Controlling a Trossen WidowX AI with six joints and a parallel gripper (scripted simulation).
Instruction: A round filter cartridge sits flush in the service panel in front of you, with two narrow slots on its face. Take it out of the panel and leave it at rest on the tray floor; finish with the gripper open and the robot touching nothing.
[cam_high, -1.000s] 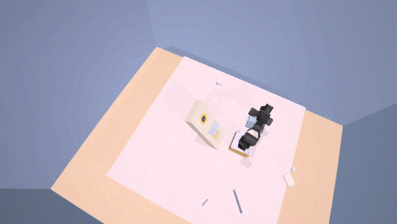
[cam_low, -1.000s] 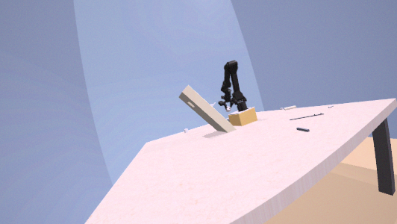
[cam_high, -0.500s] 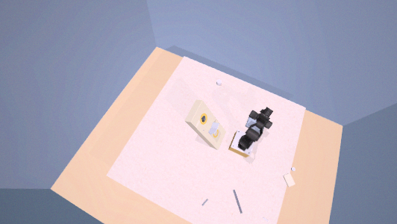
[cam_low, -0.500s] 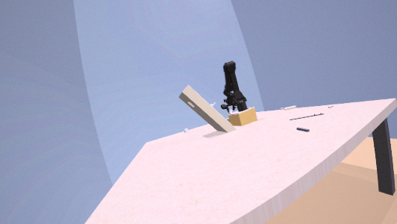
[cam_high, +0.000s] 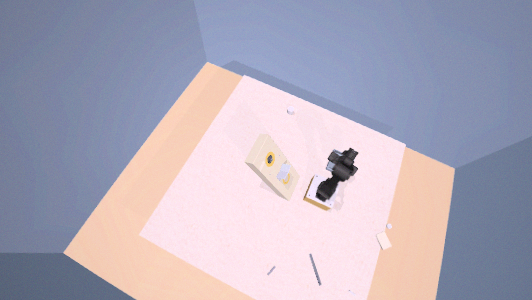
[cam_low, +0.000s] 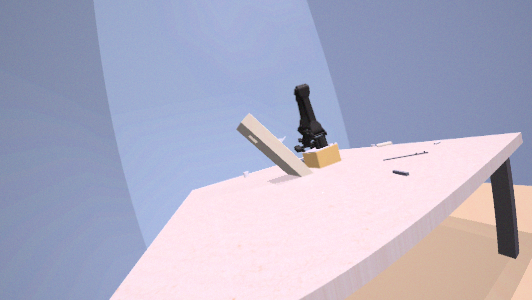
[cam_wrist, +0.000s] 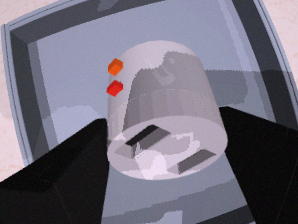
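My gripper tip is right at the round pale filter cartridge. From my gripper tip the other things lie so: beige block (44 cm behind, 28 cm to the left, 4 cm below); short dark piece (3 cm ahead, 78 cm to the left, 4 cm below); grey-blue tray (1 cm to the right, 4 cm below).
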